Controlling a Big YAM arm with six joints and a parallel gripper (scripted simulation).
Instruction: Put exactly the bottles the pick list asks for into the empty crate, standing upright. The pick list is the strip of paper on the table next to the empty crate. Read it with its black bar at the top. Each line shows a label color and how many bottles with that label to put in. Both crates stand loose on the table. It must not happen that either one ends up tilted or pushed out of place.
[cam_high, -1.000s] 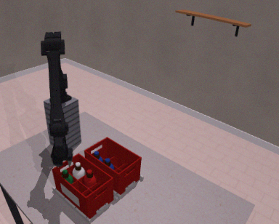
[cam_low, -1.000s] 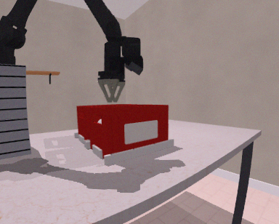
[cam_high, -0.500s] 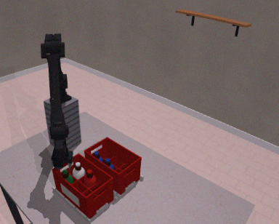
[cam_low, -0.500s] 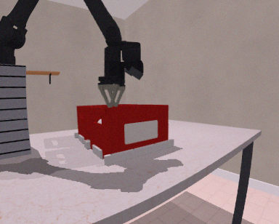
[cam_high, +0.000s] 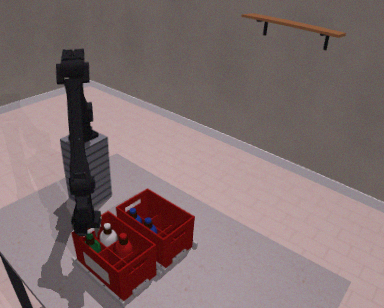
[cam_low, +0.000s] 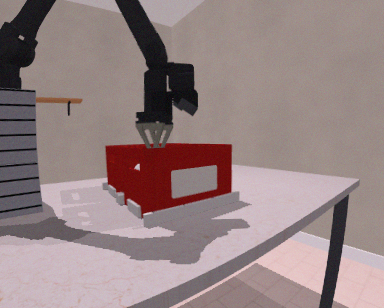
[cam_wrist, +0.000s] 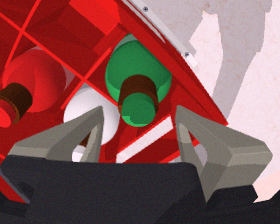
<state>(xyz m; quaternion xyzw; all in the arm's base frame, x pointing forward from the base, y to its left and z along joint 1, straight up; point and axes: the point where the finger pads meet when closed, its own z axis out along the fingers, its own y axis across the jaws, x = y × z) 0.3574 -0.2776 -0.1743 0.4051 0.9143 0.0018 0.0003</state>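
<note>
Right now my hand is 8 cm above the green-label bottle. Also, from my hand: blue bottle: 22 cm to the left, 8 cm below, 2 cm ahead; then white-label bottle: 9 cm to the left, 8 cm below, 1 cm ahead; then red-label bottle: 10 cm ahead, 9 cm to the left, 8 cm below.
</note>
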